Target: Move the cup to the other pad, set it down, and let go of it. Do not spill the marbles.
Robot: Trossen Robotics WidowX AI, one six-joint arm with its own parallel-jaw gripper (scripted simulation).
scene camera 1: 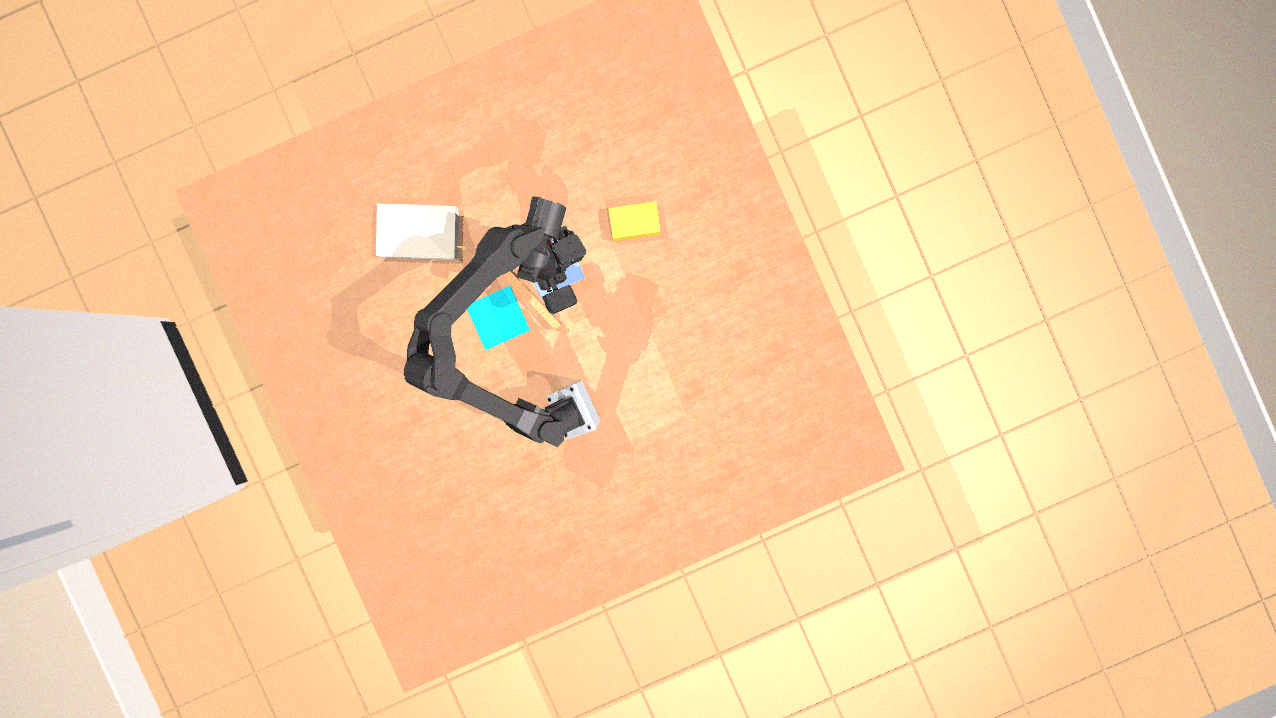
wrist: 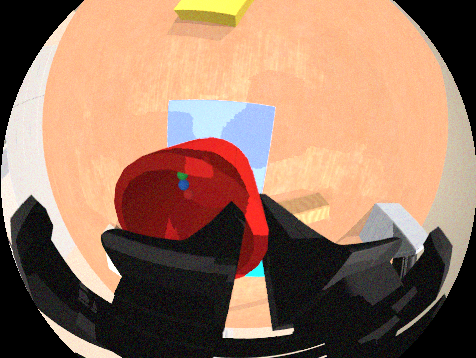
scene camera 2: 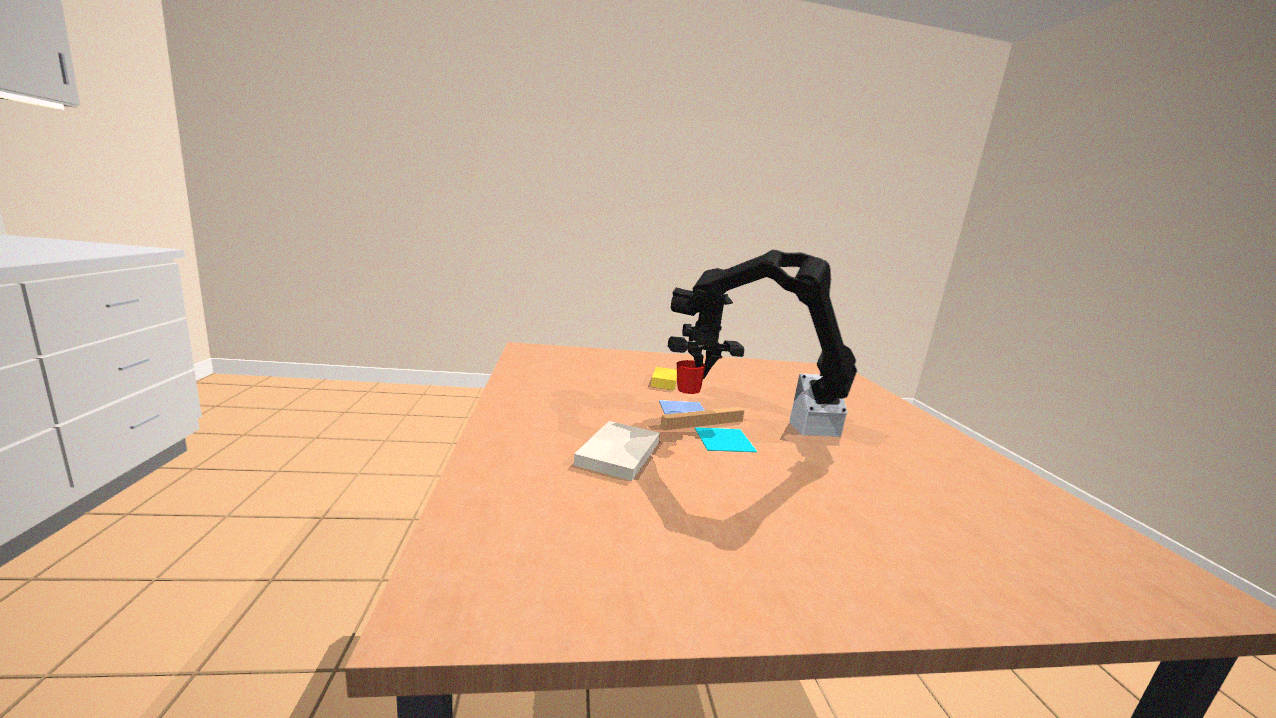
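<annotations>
You'd find my gripper in scene camera 1 (pixel 552 272). The wrist view has my gripper too, and so does scene camera 2. My gripper (wrist: pixel 313 283) and my gripper (scene camera 2: pixel 707 352) there are the same spot.
</annotations>
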